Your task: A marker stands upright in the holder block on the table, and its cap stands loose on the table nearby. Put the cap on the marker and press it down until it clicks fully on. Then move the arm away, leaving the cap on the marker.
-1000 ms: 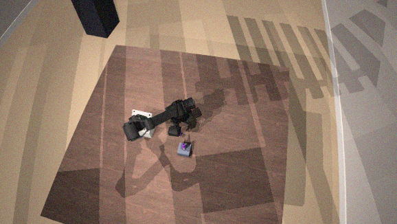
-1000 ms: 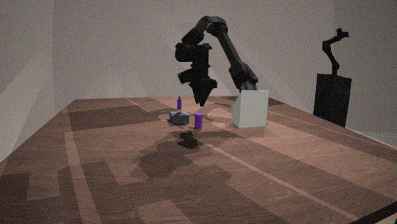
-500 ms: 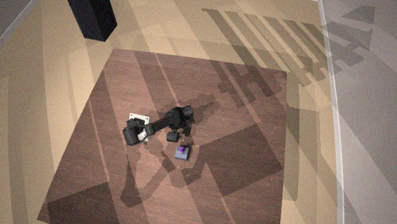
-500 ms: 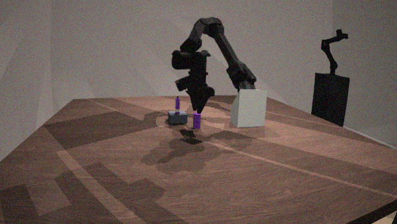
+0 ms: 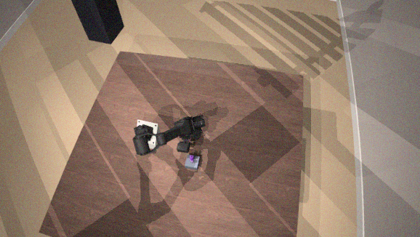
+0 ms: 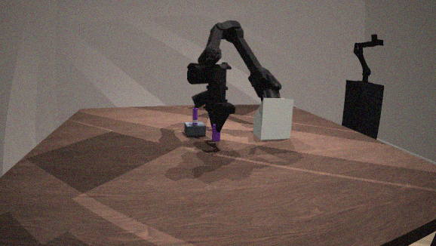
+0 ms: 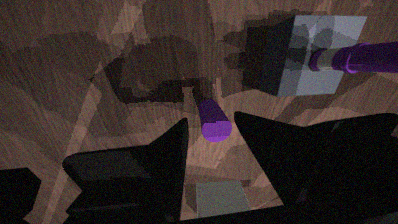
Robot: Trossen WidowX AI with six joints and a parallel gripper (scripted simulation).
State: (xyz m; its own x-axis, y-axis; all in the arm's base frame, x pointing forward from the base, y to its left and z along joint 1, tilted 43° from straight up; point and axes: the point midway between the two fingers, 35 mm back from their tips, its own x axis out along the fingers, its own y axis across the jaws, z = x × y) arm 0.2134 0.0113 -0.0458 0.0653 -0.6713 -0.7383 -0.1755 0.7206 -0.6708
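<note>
My gripper tip is now 10 mm above the purple marker cap. Round my gripper tip: grey holder block: 90 mm to the right, 60 mm ahead, 20 mm below.
</note>
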